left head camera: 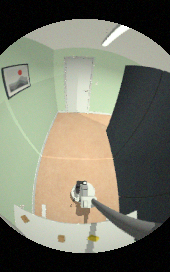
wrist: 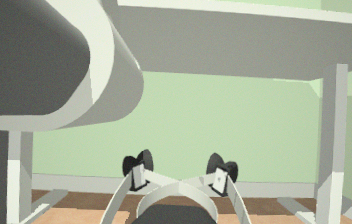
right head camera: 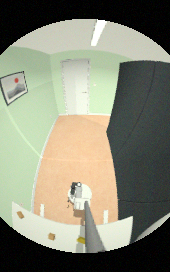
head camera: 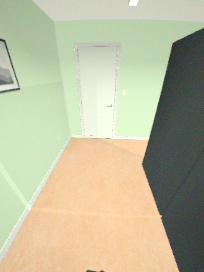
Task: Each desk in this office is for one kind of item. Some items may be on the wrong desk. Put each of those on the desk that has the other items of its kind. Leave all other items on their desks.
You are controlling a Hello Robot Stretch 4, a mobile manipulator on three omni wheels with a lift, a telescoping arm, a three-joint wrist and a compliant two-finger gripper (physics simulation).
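Places are measured from the robot's base along level axes (x right, y back, z down), in centimetres.
Where they show: gripper, fingertip midpoint: (left head camera: 76,201) (wrist: 180,164) (right head camera: 70,202).
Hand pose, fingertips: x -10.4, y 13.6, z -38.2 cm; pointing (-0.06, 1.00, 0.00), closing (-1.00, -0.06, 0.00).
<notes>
Things, the pixels of their top centre, and the offset from my fingertips. "pt": a spot on its surface instead. Level surfaces: height alone.
- brown block, surface spot: (left head camera: 25,218) pt dx -56.2, dy +33.2, dz -34.5 cm
- desk top, its level: dz -28.5 cm
- tall dark partition, surface spot: (right head camera: 142,135) pt dx +82.3, dy -67.9, dz -66.4 cm
- orange-brown floor, its level: dz +41.0 cm
A white desk (left head camera: 45,232) (right head camera: 36,227) shows along the bottom of the left and right head views, behind the robot. On it lie a yellow block (left head camera: 93,238) (right head camera: 81,240), a brown block (left head camera: 61,238) (right head camera: 52,236) near the middle, and another brown block (left head camera: 25,218) (right head camera: 20,215) towards the left end. They are too small to identify further. In the wrist view, my gripper (wrist: 180,164) is open and empty, with its fingertips well apart. It is below the level of a desk top (wrist: 225,45), whose underside and legs show beyond it.
A tall dark partition (head camera: 182,130) (left head camera: 142,135) (right head camera: 142,135) stands on the right. A green wall with a framed picture (head camera: 7,67) (left head camera: 16,80) (right head camera: 14,86) is on the left. A white door (head camera: 98,95) (left head camera: 78,85) (right head camera: 75,87) is in the far wall, across the orange-brown floor (head camera: 105,180).
</notes>
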